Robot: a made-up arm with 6 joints. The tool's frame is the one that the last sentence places.
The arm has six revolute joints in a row. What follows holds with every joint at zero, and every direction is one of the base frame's.
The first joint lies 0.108 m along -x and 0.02 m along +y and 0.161 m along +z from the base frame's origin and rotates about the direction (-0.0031, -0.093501, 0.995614).
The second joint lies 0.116 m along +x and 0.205 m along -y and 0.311 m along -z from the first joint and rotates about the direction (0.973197, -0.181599, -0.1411).
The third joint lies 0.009 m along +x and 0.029 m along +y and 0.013 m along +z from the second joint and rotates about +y.
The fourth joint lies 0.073 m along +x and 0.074 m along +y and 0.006 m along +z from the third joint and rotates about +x.
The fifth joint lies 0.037 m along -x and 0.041 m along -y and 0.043 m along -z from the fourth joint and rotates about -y.
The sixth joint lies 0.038 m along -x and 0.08 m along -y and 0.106 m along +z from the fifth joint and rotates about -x.
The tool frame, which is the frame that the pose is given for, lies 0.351 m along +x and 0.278 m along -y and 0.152 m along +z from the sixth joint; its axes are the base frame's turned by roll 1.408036, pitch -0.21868 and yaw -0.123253 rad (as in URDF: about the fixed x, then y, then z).
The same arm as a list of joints. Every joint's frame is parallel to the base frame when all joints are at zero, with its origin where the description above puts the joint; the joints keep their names.
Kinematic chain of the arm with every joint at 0, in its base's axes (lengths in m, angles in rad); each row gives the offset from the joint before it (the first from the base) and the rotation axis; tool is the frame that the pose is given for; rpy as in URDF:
joint 1: xyz -0.1080 0.0200 0.1610 axis -0.0031 -0.093501 0.995614
joint 2: xyz 0.1160 -0.2050 -0.3110 axis 0.973197 -0.181599 -0.1411
joint 3: xyz 0.0090 0.0290 0.0130 axis +y
joint 4: xyz 0.0730 0.0740 0.0060 axis +x
joint 5: xyz -0.0370 -0.0410 -0.0430 axis -y
joint 6: xyz -0.0380 -0.0800 0.1060 axis -x
tool: xyz 0.3510 -0.2780 0.1520 rpy 1.4080 -0.2187 -0.1233

